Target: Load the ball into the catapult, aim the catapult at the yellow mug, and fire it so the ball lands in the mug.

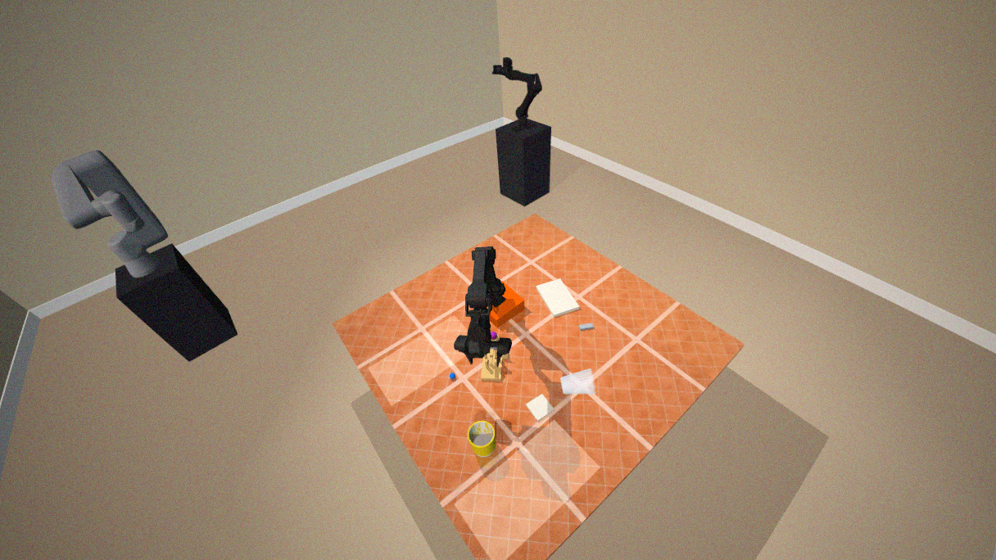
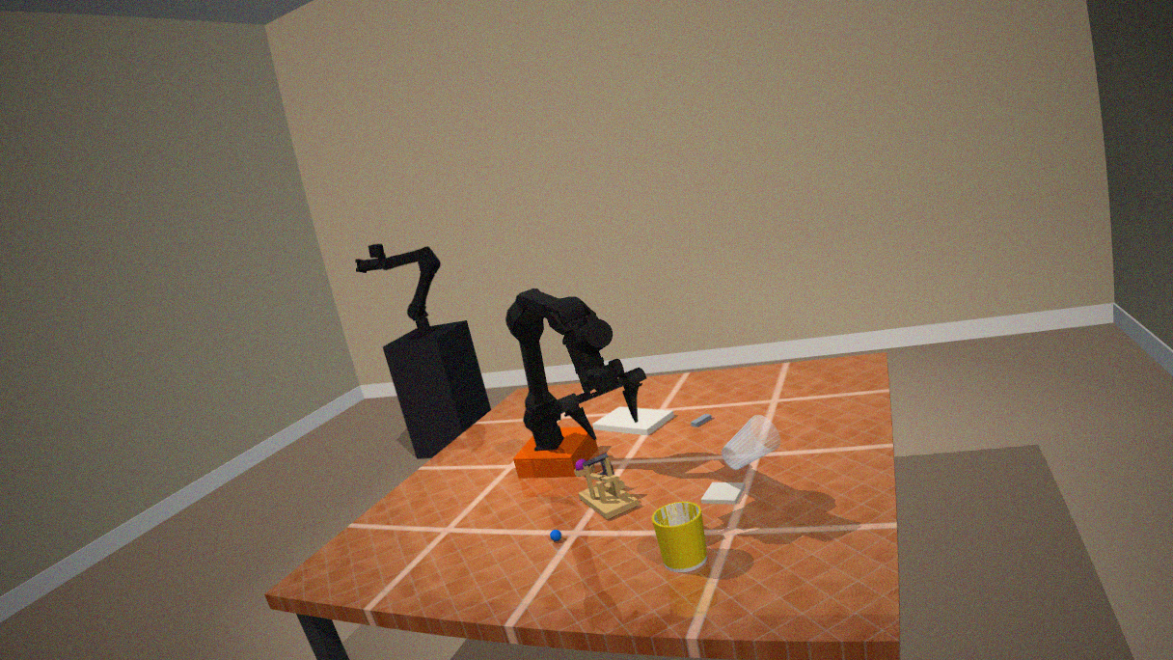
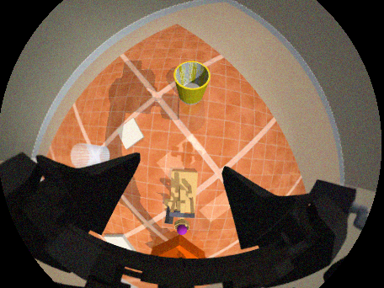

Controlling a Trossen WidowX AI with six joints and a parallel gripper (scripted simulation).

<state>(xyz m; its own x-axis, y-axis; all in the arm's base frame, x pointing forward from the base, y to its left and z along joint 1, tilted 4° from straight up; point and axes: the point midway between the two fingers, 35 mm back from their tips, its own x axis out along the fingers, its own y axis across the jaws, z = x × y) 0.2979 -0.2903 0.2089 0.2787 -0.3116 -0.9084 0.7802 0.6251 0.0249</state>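
My gripper tip is now 17 cm to the right of the purple ball, 17 cm past it and 15 cm above it. Also, from my gripper tip: blue ball: 20 cm below, 16 cm behind, 6 cm to the right; then yellow mug: 18 cm below, 14 cm to the right, 13 cm ahead; then catapult: 16 cm below, 13 cm to the left, 11 cm behind.
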